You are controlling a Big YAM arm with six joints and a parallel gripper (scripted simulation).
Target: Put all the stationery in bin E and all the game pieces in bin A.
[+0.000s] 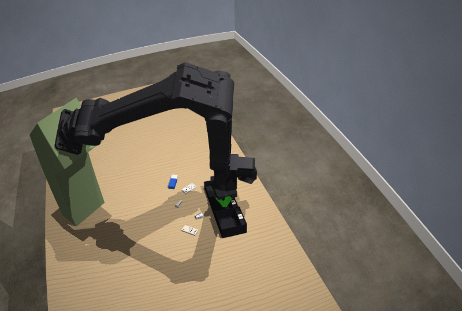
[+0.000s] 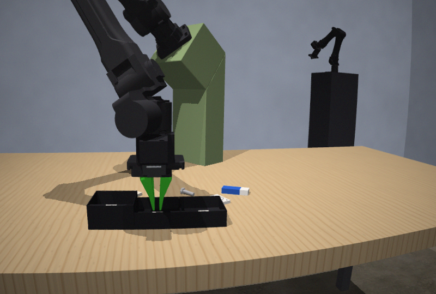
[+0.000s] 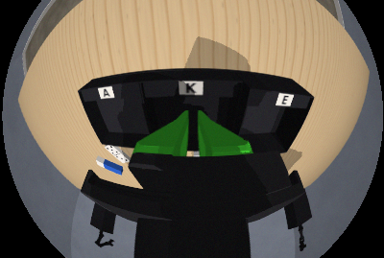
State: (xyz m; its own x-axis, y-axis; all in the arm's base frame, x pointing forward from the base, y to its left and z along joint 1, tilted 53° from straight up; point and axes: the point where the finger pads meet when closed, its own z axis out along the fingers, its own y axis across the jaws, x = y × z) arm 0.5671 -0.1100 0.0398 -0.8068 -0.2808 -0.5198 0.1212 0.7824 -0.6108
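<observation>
Right now the joined black bins is 1 cm below my hand. Round my hand: grey bolt 14 cm behind, 9 cm to the left, 2 cm below; white domino 14 cm behind, 4 cm to the right, 3 cm below; blue-and-white eraser 21 cm to the left, 12 cm behind, 2 cm below.
</observation>
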